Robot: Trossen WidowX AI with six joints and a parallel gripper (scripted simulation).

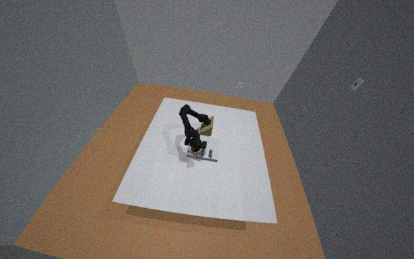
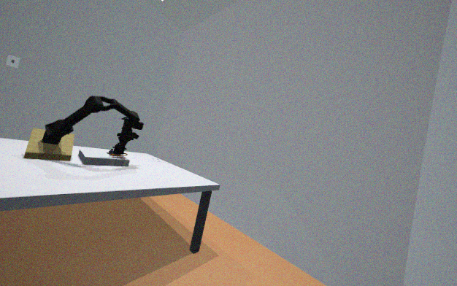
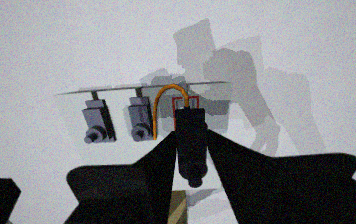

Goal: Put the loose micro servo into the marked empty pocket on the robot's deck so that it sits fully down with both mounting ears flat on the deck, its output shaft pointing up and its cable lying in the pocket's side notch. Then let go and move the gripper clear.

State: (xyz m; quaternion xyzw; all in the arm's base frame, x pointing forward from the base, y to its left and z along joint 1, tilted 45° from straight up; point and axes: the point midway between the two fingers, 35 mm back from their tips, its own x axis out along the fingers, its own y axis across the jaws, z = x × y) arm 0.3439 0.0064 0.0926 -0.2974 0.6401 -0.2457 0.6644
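Now: the deck 120 mm behind my gripper tip, 70 mm to the left of it and 100 mm below it.
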